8 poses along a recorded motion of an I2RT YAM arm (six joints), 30 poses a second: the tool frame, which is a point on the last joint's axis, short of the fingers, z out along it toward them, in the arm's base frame.
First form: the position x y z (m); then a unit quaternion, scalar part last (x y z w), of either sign.
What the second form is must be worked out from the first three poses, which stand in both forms.
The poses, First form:
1: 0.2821 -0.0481 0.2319 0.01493 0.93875 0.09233 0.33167
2: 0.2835 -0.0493 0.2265 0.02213 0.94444 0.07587 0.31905
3: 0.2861 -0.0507 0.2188 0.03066 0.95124 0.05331 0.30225
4: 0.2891 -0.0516 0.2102 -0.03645 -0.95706 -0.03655 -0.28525
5: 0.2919 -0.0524 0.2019 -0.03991 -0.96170 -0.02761 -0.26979
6: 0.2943 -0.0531 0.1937 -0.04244 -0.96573 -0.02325 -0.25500
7: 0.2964 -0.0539 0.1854 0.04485 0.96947 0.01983 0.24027
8: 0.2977 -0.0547 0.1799 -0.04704 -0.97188 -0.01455 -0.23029
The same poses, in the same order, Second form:
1: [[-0.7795 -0.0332 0.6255 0.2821], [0.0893 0.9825 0.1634 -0.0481], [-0.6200 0.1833 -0.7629 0.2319], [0 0 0 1]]
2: [[-0.7954 -0.0066 0.6060 0.2835], [0.0902 0.9875 0.1292 -0.0493], [-0.5993 0.1574 -0.7849 0.2265], [0 0 0 1]]
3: [[-0.8154 0.0261 0.5783 0.2861], [0.0906 0.9924 0.0829 -0.0507], [-0.5718 0.1200 -0.8116 0.2188], [0 0 0 1]]
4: [[-0.8346 0.0489 0.5487 0.2891], [0.0906 0.9947 0.0492 -0.0516], [-0.5433 0.0908 -0.8346 0.2102], [0 0 0 1]]
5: [[-0.8512 0.0619 0.5211 0.2919], [0.0917 0.9953 0.0316 -0.0524], [-0.5167 0.0746 -0.8529 0.2019], [0 0 0 1]]
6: [[-0.8663 0.0701 0.4945 0.2943], [0.0938 0.9953 0.0233 -0.0531], [-0.4905 0.0666 -0.8689 0.1937], [0 0 0 1]]
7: [[-0.8805 0.0774 0.4676 0.2964], [0.0965 0.9952 0.0169 -0.0539], [-0.4641 0.0600 -0.8838 0.1854], [0 0 0 1]]
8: [[-0.8895 0.0847 0.4490 0.2977], [0.0981 0.9952 0.0066 -0.0547], [-0.4463 0.0499 -0.8935 0.1799], [0 0 0 1]]
